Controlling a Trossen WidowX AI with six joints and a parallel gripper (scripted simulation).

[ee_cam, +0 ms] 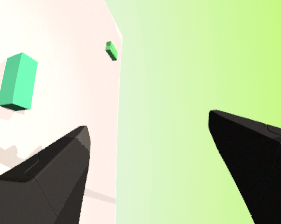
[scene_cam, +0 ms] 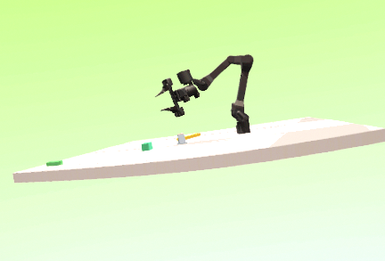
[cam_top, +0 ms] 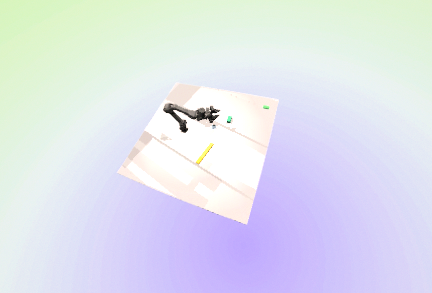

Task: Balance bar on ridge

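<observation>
My gripper tip is now 5 cm past the yellow bar, 35 cm to the left of it and 19 cm above it. The rest, counted from my gripper tip: flat green block (38 cm ahead, 34 cm to the left, 19 cm below).
</observation>
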